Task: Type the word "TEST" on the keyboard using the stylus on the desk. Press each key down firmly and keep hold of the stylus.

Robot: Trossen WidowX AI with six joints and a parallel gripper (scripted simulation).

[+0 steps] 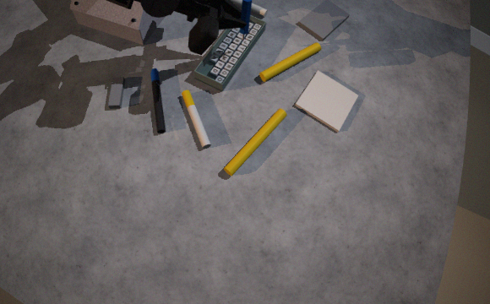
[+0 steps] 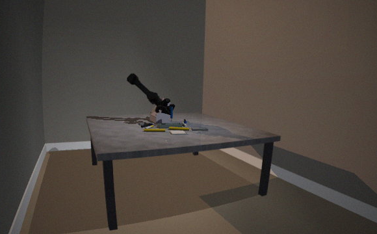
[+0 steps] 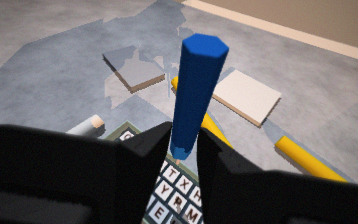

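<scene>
My gripper tip is now 9 cm above the T key. Round my gripper tip: blue stylus 2 cm below; yellow-and-white marker 17 cm to the right, 10 cm below, 2 cm behind; white cylinder 13 cm to the left, 10 cm below, 5 cm behind.
</scene>
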